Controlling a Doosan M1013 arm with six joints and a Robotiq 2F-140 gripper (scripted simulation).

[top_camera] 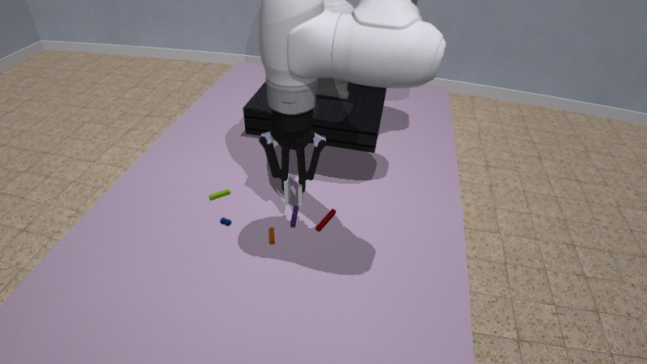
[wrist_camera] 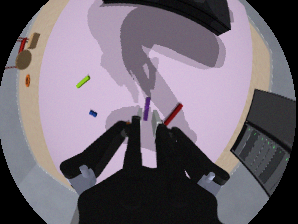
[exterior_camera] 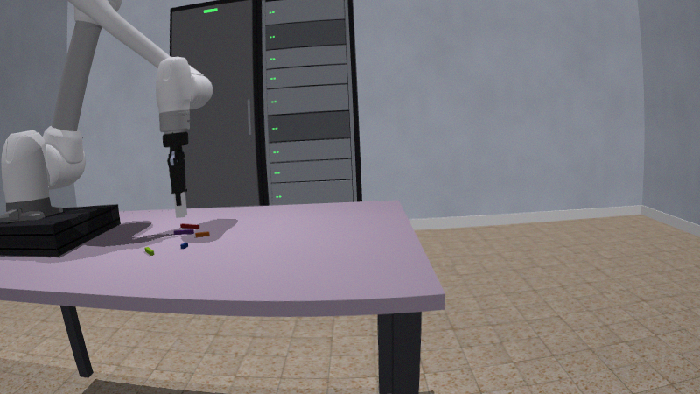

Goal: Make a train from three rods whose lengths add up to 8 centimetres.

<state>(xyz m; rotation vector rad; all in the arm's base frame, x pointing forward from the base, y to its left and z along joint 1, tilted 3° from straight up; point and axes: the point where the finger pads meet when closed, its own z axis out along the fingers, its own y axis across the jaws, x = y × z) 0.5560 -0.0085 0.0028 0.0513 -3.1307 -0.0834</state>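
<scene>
Right now the purple rod is 80 mm below my hand. The rest, counted from my hand: orange rod: 70 mm ahead, 40 mm to the right, 80 mm below; then lime rod: 50 mm behind, 190 mm to the right, 80 mm below; then red rod: 70 mm to the left, 80 mm below.
</scene>
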